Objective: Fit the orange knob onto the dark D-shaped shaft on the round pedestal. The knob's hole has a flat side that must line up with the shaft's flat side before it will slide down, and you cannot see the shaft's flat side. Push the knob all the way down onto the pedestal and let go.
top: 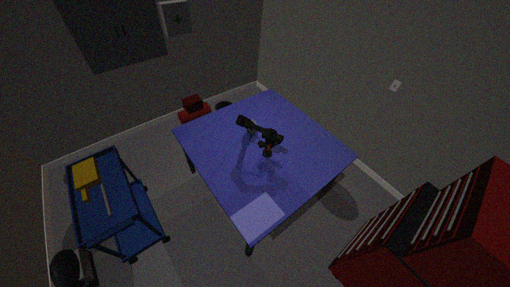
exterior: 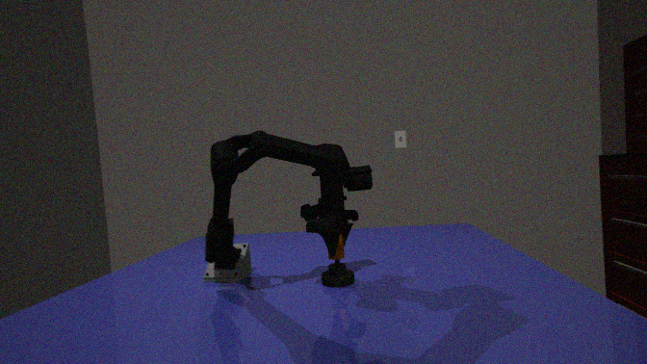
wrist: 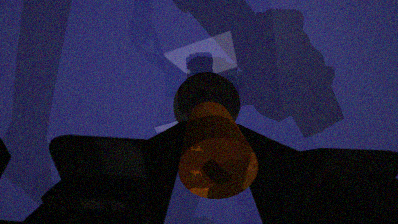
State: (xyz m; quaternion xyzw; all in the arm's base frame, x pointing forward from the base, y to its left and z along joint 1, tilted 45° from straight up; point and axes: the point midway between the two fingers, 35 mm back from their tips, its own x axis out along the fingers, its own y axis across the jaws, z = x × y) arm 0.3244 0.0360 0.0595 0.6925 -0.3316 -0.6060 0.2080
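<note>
Now: gripper tip 20 mm below the orange knob. The rest, counted from my gripper tip: dark round pedestal (40 mm below).
</note>
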